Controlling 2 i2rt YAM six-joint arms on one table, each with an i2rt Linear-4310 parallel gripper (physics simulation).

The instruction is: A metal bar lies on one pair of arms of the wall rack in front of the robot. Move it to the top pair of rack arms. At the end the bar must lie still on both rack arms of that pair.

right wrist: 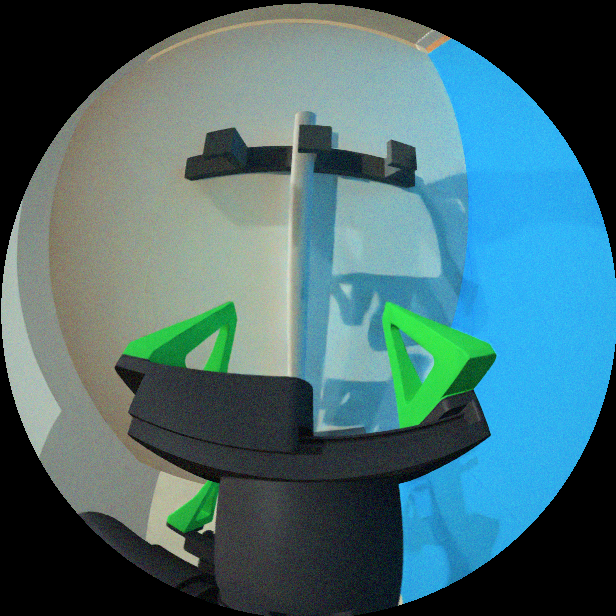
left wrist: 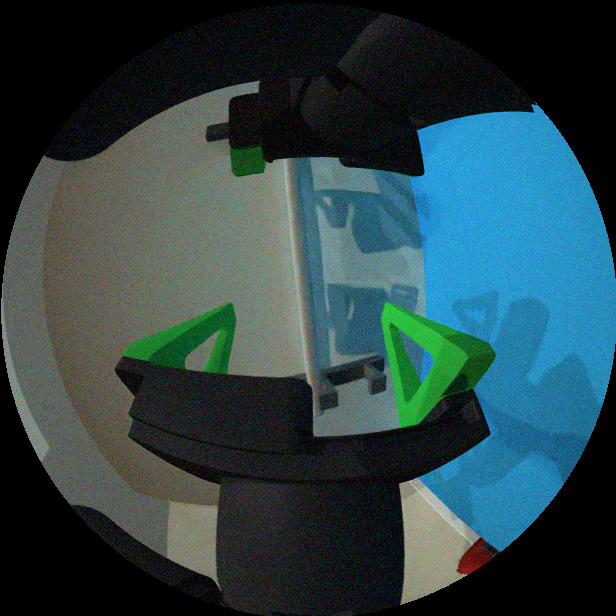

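The metal bar (left wrist: 304, 281) is a thin pale rod that runs away from me along the grey wall. In the left wrist view its near end rests on a dark rack arm (left wrist: 351, 376). My left gripper (left wrist: 308, 310) is open, with one green finger on each side of the bar and nothing gripped. In the right wrist view the bar (right wrist: 298, 247) runs up to the other dark rack arm (right wrist: 301, 156) and lies beside its middle prong. My right gripper (right wrist: 308, 310) is open and also straddles the bar. The right gripper's body (left wrist: 339, 120) hides the bar's far end in the left wrist view.
The grey wall (right wrist: 172, 241) is close behind the bar. A blue surface (left wrist: 517, 258) fills the right side of both views. A small red object (left wrist: 474, 560) sits at the lower right edge. A green finger of the left gripper (right wrist: 192, 511) shows low in the right wrist view.
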